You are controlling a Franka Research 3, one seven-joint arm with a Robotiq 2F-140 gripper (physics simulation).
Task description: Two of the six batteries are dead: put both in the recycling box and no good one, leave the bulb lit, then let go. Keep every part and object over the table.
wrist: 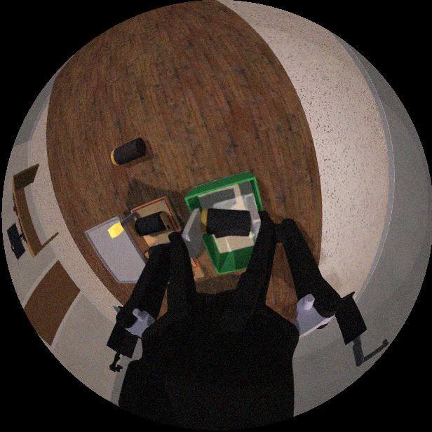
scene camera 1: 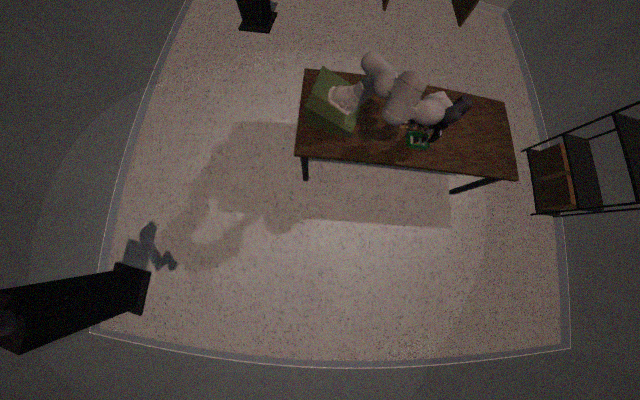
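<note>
My gripper (wrist: 224, 212) (scene camera 1: 435, 135) is shut on a black battery with a gold end (wrist: 232, 223), held sideways across the view of the green recycling box (wrist: 222, 183) (scene camera 1: 418, 148). Pale pads show inside the box; the held battery and right finger hide part of its inside. Another black battery (wrist: 149, 224) lies in the red-edged holder (wrist: 171, 206) left of the box; the left finger hides part of the holder. A loose battery (wrist: 129, 151) lies on the table. The yellow bulb (wrist: 116, 229) looks bright, beside the holder. Other batteries cannot be made out.
A grey panel (wrist: 117, 255) lies beside the holder. The wooden table (wrist: 200, 100) (scene camera 1: 480, 145) carries the arm's green base plate (scene camera 1: 322, 90) at its left end in the scene view. A dark shelf unit (scene camera 1: 586, 175) stands past the table's right end.
</note>
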